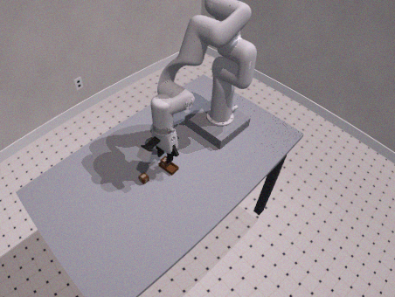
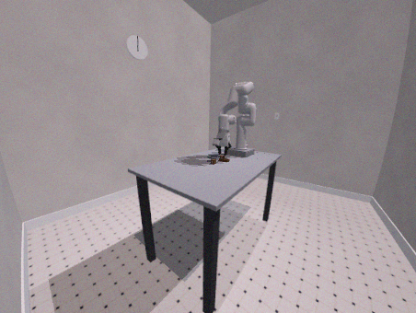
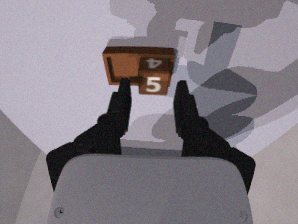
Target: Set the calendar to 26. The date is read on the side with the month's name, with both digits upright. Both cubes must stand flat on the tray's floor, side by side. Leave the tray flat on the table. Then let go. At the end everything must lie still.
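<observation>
Now: hand 20 mm to the right of the brown wooden tray and 60 mm above it. The rest, counted from my hand: brown cube 120 mm ahead, 10 mm to the left, 50 mm below.
</observation>
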